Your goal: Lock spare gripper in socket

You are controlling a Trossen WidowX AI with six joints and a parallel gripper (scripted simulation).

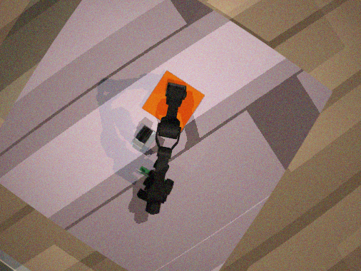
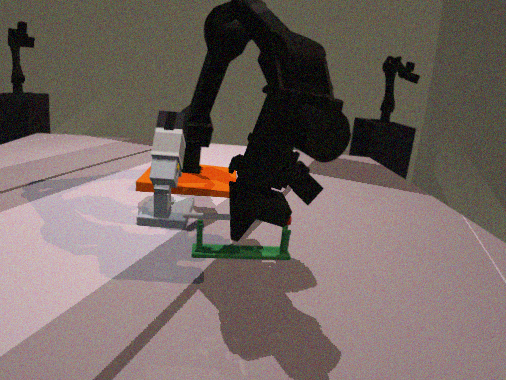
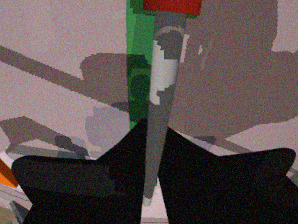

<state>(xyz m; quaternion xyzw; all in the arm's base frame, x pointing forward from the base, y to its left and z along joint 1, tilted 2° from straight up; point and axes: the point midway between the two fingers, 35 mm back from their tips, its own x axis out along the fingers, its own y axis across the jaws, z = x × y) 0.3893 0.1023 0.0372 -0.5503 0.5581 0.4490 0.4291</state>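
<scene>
Now: gripper tip 1 cm to the right of the green rack. From my gripper tip the other things lie so: grey mount: 12 cm behind, 11 cm to the right, 3 cm above; spare gripper: 13 cm behind, 11 cm to the right, 10 cm above.
</scene>
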